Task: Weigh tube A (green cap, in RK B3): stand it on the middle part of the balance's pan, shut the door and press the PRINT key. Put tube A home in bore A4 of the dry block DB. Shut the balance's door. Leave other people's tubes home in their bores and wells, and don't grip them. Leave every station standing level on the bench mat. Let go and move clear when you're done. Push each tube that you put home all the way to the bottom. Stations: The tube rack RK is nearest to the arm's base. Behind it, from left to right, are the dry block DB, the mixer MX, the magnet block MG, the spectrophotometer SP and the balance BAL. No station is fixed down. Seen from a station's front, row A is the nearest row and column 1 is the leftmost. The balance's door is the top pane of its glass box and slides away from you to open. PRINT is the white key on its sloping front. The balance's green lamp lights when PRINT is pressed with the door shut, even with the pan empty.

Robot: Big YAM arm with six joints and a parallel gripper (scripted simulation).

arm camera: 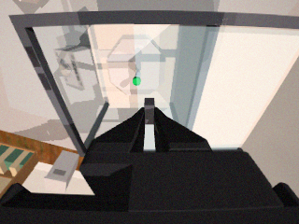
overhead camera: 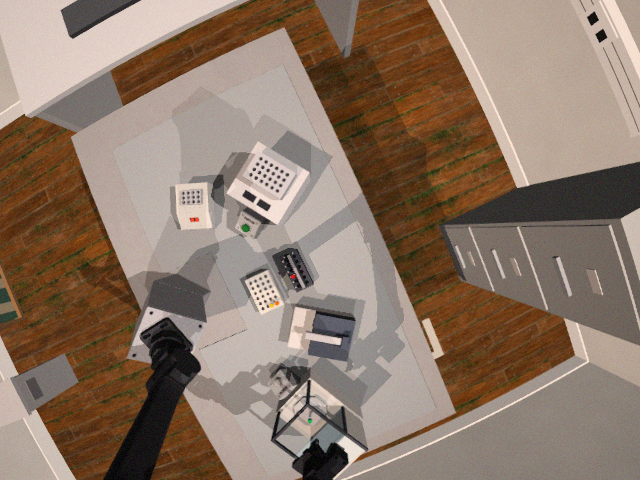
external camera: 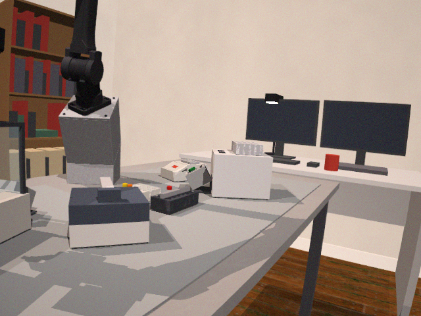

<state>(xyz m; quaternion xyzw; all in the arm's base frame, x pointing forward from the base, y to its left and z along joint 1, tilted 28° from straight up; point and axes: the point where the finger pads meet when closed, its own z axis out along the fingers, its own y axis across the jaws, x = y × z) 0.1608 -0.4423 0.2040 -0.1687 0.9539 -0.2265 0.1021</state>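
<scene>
Now: the white print key 50 mm behind my hand, 160 mm to the left of it and 150 mm below it. The rest, counted from my hand: spectrophotometer (170 mm ahead, 230 mm to the left, 160 mm below); tinted glass pane (10 mm ahead, 30 mm to the right, 10 mm below); pale pan (10 mm behind, 20 mm to the left, 140 mm below).
</scene>
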